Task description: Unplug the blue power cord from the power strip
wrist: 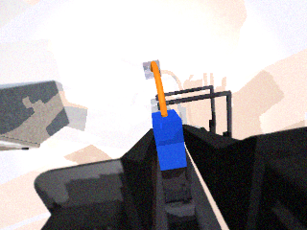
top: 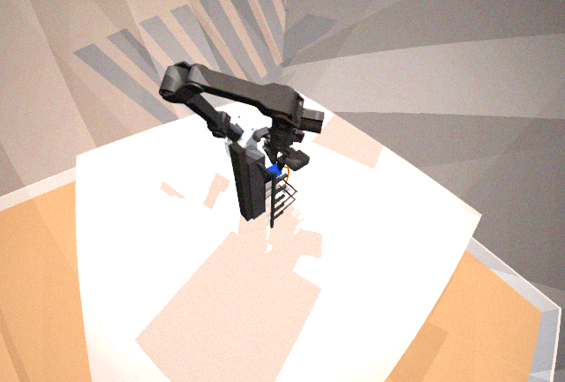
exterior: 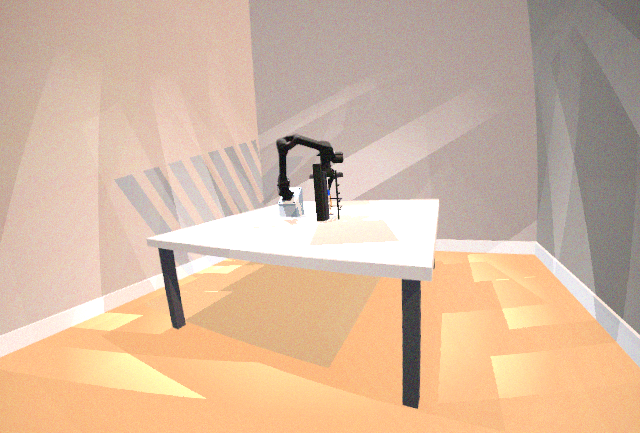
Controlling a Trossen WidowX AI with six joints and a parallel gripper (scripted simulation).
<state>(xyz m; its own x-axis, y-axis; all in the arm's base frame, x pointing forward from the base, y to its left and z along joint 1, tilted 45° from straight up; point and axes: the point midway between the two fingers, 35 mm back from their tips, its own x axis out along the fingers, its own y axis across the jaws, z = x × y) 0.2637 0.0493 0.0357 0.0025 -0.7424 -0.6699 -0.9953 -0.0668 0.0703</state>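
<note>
The blue plug is 1 cm ahead of my gripper tip and 3 cm to the right of it.
</note>
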